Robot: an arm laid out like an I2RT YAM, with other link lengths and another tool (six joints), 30 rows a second.
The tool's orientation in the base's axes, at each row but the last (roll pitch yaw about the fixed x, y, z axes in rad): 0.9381 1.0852 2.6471; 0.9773 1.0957 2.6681; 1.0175 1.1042 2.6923; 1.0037 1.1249 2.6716; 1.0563 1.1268 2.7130; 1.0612 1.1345 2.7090; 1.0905 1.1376 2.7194; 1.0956 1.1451 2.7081; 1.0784 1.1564 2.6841
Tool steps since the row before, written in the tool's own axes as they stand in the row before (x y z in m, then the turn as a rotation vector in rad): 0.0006 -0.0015 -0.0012 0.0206 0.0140 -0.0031; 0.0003 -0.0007 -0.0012 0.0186 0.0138 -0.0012; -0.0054 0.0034 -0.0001 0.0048 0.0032 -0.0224; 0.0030 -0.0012 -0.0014 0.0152 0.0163 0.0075; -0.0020 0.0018 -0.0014 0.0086 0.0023 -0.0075; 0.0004 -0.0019 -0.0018 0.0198 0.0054 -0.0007; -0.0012 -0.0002 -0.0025 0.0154 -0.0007 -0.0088; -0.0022 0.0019 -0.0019 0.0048 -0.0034 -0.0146; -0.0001 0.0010 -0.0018 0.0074 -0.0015 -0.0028
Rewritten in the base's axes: 0.0012 -0.0007 -0.0014 -0.0209 -0.0010 -0.0138; 0.0006 -0.0010 -0.0008 -0.0201 0.0005 -0.0116; -0.0009 -0.0016 0.0061 -0.0037 -0.0213 -0.0084; 0.0000 -0.0006 -0.0035 -0.0212 0.0081 -0.0060; -0.0008 -0.0019 0.0022 -0.0052 -0.0061 -0.0085; 0.0017 -0.0015 -0.0014 -0.0126 0.0022 -0.0161; 0.0007 -0.0026 0.0005 -0.0051 -0.0059 -0.0159; -0.0009 -0.0024 0.0023 0.0014 -0.0132 -0.0084; -0.0009 -0.0019 0.0001 -0.0013 -0.0013 -0.0078
